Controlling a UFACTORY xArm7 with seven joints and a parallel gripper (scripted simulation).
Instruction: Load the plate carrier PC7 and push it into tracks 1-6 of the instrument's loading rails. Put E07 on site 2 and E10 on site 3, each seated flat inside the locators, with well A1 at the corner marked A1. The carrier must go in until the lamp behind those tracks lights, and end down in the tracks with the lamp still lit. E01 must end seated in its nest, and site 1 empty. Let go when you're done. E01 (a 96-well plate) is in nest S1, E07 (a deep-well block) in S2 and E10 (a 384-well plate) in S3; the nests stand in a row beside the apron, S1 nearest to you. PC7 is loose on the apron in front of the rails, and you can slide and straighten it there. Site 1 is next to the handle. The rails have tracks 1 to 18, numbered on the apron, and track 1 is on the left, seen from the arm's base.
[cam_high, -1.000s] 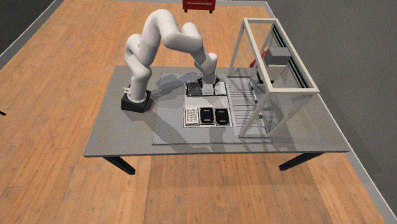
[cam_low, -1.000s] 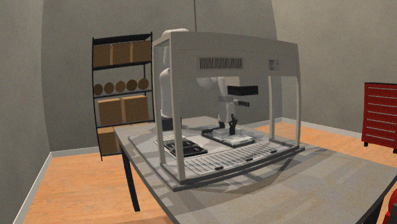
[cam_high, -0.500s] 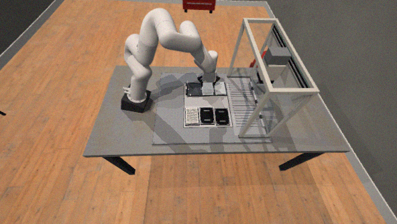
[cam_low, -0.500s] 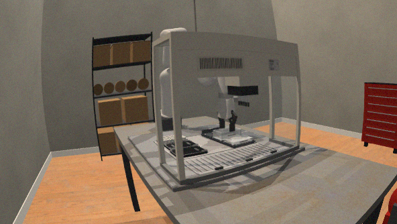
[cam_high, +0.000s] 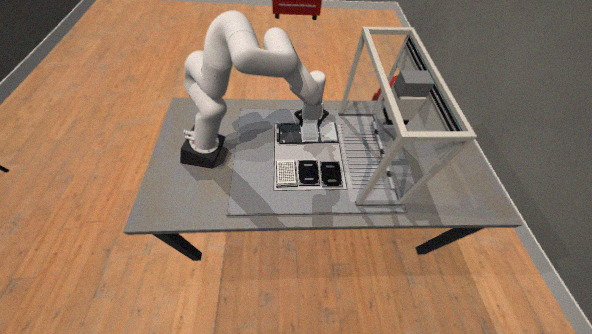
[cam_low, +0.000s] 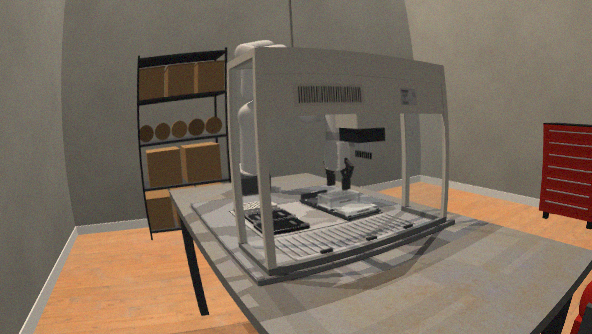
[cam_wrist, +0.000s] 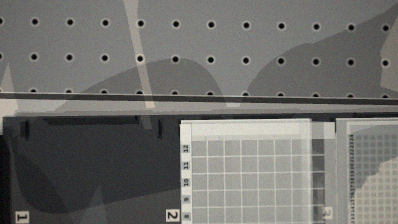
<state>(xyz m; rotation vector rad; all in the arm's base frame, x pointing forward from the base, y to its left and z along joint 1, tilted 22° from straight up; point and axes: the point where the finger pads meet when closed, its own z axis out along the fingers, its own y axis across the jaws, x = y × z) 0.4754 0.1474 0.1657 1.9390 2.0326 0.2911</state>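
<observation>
Now: hand 50 mm above the deep-well block E07. Also, from my hand: nest: 90 mm ahead, 260 mm to the right, 80 mm below; dark plate carrier PC7: 10 mm behind, 70 mm below; frame post: 390 mm ahead, 410 mm to the right, 170 mm above.
</observation>
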